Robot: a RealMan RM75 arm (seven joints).
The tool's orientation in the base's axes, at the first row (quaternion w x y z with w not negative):
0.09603, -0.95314, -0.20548, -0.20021
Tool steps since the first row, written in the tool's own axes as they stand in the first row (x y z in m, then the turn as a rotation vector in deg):
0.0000, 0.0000, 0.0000, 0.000, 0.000, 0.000
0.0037, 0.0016, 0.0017, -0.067, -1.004, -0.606
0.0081, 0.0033, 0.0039, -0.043, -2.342, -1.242
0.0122, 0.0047, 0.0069, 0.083, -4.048, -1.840
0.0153, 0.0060, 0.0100, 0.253, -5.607, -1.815
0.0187, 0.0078, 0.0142, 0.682, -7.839, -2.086
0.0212, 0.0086, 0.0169, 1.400, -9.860, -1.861
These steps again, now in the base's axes. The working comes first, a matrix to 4 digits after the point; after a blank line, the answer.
The tool's axes in the first row as the columns of a matrix, in the base's axes (used below as rounded here):
0.8354, 0.4302, 0.3422
0.3532, -0.8971, 0.2653
0.4211, -0.1008, -0.9014

0.0000, 0.0000, 0.0000, 0.000, 0.000, 0.000
0.0044, 0.0003, -0.0001, -0.695, 0.716, 0.619
0.0095, 0.0009, -0.0004, -1.468, 1.756, 1.338
0.0146, 0.0019, -0.0016, -2.302, 3.173, 2.102
0.0188, 0.0027, -0.0032, -2.822, 4.638, 2.308
0.0238, 0.0034, -0.0057, -3.516, 6.720, 2.958
0.0272, 0.0043, -0.0072, -3.709, 8.846, 3.261

